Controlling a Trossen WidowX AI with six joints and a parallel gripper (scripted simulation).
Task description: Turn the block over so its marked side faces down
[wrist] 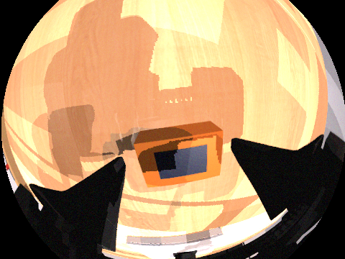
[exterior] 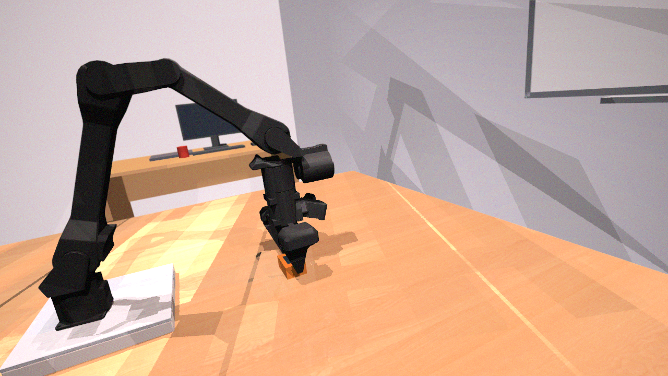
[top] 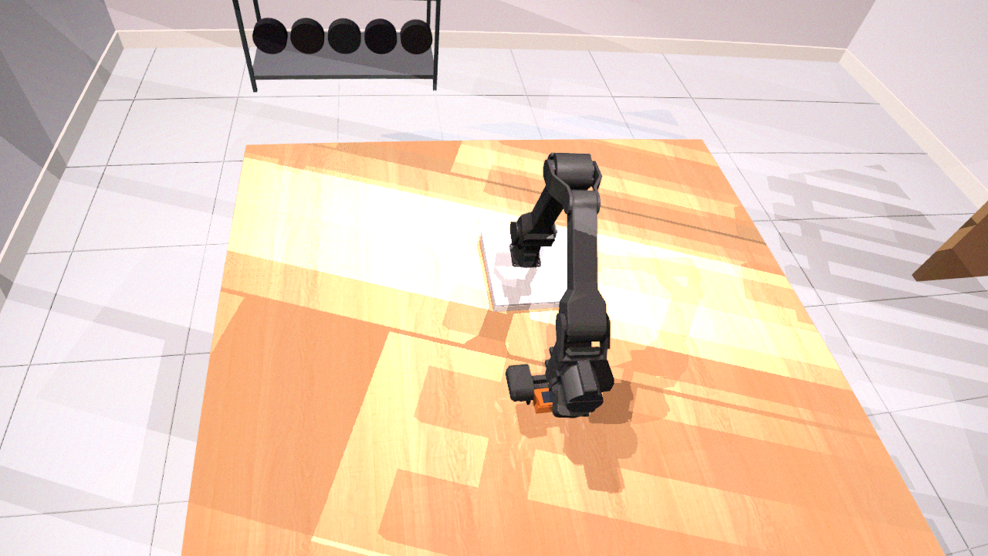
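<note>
Right now my gripper tip is right at the orange block.
</note>
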